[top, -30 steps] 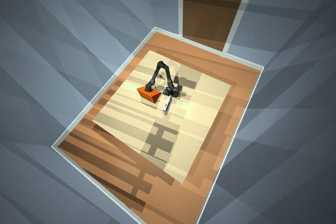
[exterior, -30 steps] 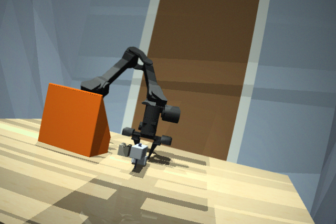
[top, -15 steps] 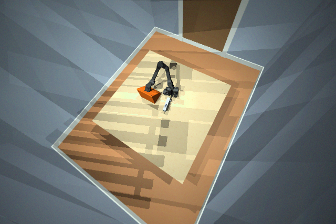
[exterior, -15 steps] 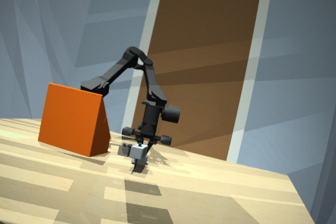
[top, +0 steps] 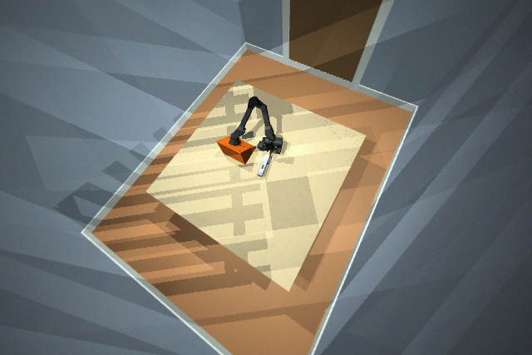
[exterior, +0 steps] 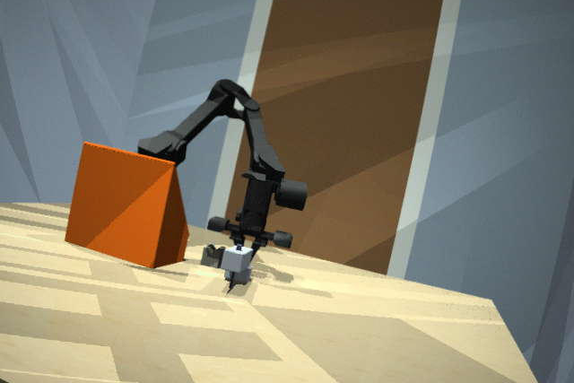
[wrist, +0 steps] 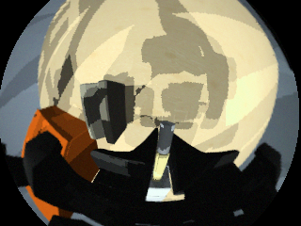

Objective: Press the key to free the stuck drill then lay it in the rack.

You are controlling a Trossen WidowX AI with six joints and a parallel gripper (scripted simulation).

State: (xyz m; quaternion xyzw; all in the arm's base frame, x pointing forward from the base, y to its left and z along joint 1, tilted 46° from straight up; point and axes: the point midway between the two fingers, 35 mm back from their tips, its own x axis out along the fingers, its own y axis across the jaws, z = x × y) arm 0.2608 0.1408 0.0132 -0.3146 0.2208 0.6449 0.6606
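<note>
My gripper tip is now 8 cm past the small grey rack, 2 cm to the right of it and 1 cm below it. The rest, counted from my gripper tip: thin dark drill: 2 cm ahead, 17 cm to the right, 4 cm above.
</note>
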